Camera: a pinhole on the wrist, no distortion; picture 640 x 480 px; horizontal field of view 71.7 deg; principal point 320.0 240.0 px. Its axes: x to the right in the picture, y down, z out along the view. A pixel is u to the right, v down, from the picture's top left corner.
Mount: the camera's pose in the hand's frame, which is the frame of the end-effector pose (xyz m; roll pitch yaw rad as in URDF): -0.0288 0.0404 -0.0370 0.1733 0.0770 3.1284
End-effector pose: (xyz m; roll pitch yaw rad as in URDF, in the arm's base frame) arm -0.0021 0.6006 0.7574 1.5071 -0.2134 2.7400
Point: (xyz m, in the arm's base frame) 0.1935 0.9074 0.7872
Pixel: 311.7 342.7
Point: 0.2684 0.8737 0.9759
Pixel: 355.1 133.4
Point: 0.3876 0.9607 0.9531
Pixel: 401.1 187.0
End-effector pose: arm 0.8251 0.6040 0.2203 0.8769 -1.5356 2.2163
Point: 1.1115 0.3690 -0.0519
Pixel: 597.1 112.1
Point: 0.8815 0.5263 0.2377
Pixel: 96.7 155.8
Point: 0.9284 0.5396 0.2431
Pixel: 137.1 253.4
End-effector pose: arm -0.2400 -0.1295 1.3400 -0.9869 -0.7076 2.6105
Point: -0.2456 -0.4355 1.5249
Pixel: 239.9 430.3
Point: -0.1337 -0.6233 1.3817
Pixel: 470.6 363.7
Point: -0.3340 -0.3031 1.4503
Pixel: 107.2 325.2
